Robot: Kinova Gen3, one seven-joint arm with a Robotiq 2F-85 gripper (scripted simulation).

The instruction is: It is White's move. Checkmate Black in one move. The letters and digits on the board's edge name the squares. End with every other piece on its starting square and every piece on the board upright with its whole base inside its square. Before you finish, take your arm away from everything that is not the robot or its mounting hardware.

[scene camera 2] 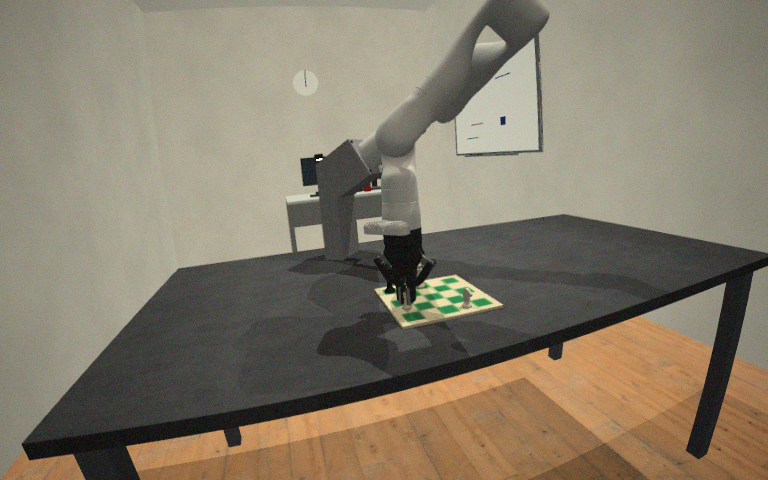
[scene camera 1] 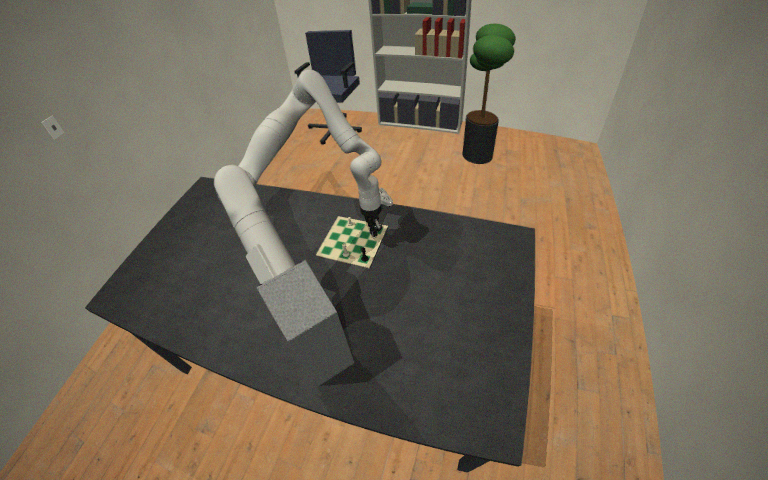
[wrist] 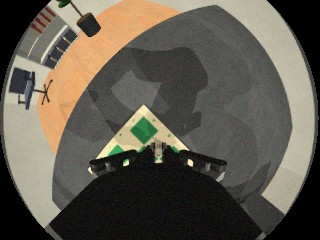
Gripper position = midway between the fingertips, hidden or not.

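I can see my gripper [scene camera 2: 406, 303], and the wrist view shows me that same gripper [wrist: 158, 147] too.
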